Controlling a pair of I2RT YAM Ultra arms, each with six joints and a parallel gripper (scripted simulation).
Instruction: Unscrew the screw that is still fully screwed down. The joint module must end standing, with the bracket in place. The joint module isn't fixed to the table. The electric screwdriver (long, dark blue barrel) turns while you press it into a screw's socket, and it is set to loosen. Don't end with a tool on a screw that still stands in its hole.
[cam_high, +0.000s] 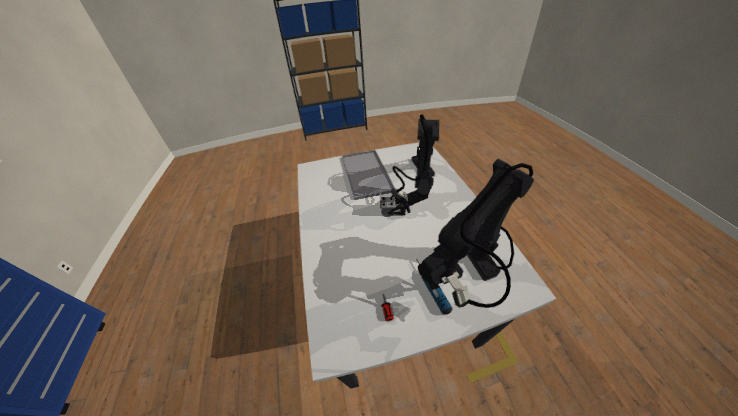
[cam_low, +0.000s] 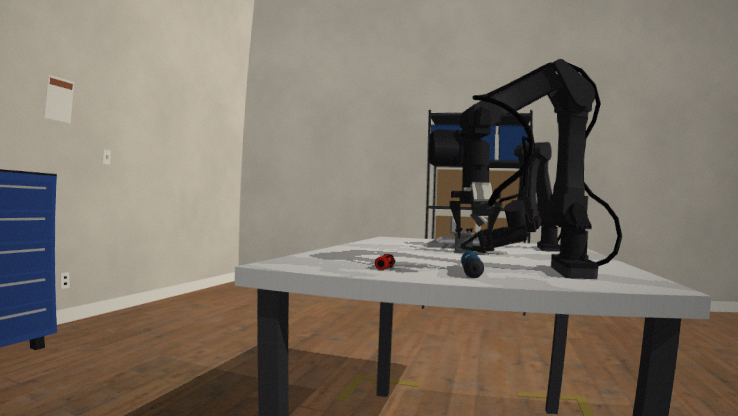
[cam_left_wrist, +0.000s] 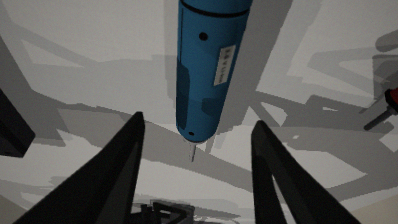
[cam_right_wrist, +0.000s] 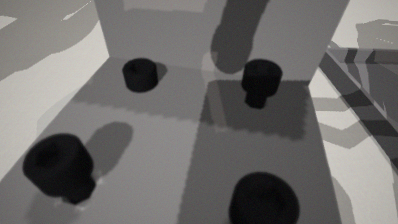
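The joint module lies 1 cm above my right hand. Also, from my right hand: bit (32 cm to the left, 5 cm behind); flat grey tray (34 cm to the right, 4 cm ahead, 2 cm below); grey bracket (5 cm above).
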